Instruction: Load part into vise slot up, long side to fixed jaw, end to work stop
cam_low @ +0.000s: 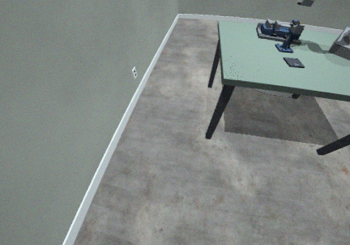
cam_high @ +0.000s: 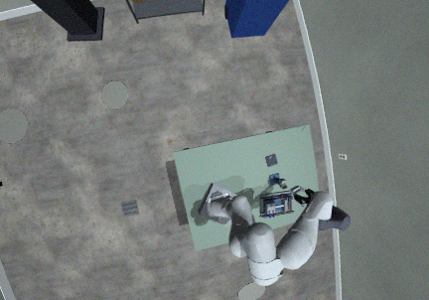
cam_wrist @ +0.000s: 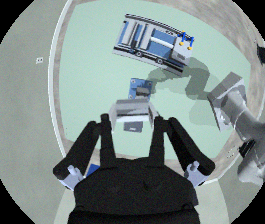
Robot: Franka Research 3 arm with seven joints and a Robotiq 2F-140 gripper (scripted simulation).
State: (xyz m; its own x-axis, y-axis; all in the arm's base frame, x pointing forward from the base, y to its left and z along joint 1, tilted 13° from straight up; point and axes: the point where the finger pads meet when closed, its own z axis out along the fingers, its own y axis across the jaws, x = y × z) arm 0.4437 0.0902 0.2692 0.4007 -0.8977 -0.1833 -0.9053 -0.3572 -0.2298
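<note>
My gripper is now 25 cm above the vise and 19 cm to the left of it. The rest, counted from my hand: part (2 cm below).
</note>
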